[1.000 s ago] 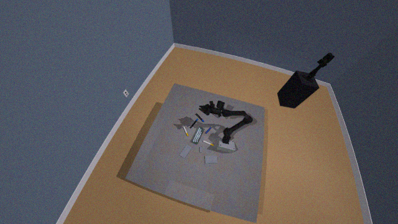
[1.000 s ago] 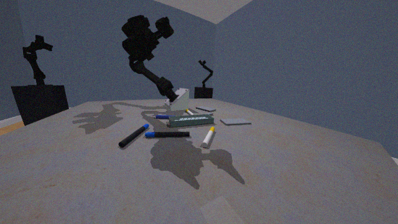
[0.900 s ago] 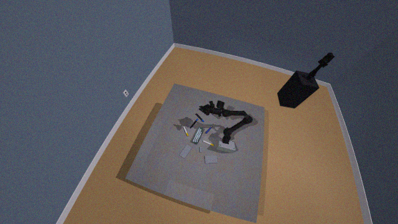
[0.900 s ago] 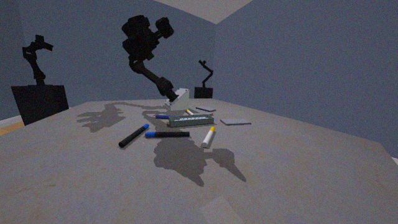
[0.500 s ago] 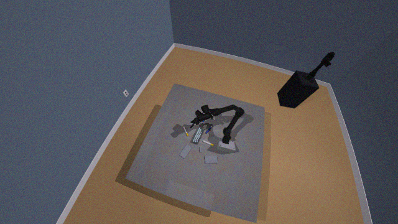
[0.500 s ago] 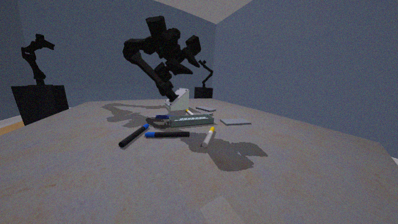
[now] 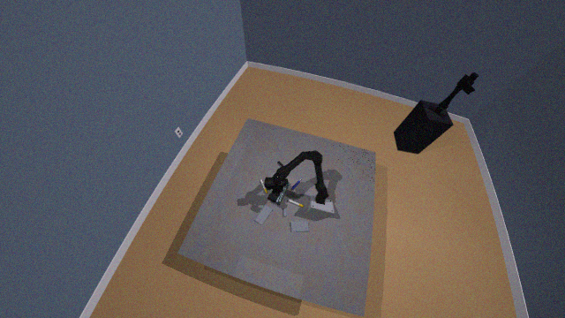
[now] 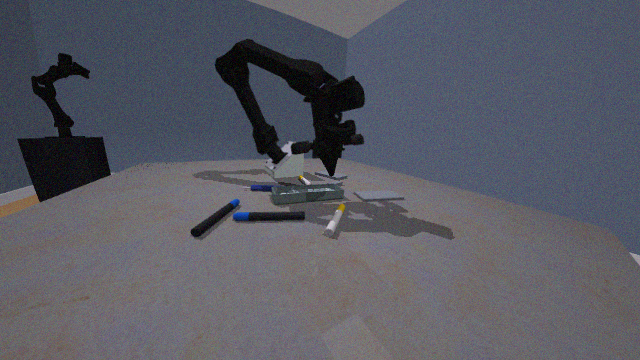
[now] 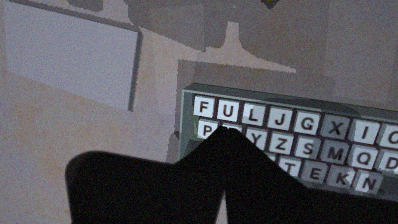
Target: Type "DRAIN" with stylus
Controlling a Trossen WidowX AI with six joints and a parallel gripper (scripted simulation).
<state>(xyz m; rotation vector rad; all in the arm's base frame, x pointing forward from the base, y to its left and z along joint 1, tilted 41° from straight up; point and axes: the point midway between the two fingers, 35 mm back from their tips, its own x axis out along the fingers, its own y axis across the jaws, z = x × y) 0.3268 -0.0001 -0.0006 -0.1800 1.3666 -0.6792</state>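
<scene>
My gripper tip is 16 cm to the left of the stylus, 16 cm past it and 6 cm above it. Round my gripper tip: stylus tip 19 cm to the right, 18 cm behind, 6 cm below; then flat grey pad 14 cm to the left, 6 cm below, 6 cm ahead.
</scene>
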